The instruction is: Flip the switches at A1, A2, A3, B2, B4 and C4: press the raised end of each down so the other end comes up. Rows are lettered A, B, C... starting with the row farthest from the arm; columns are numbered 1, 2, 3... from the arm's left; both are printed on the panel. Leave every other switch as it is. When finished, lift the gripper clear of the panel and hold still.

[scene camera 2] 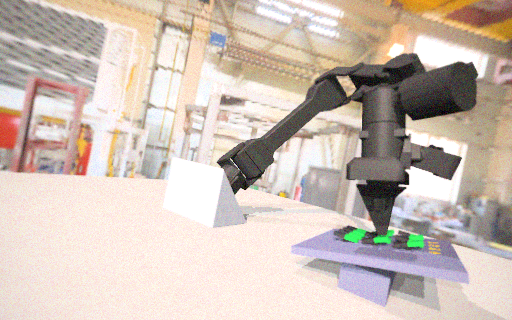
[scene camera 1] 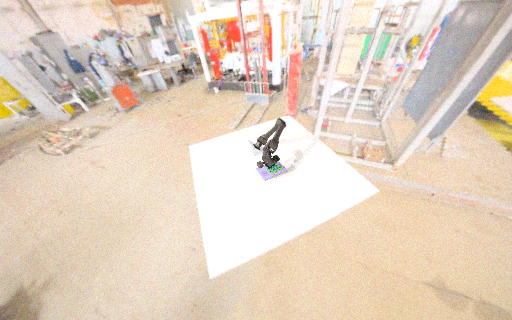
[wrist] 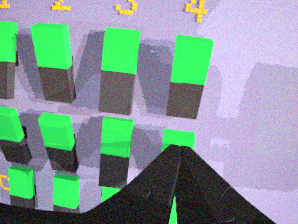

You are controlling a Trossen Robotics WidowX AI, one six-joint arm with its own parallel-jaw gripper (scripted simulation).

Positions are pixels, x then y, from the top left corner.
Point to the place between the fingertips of my gripper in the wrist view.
At 177, 154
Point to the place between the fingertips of my gripper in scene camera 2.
382, 235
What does my gripper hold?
Nothing.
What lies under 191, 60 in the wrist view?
A rocker switch.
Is my gripper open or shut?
Shut.
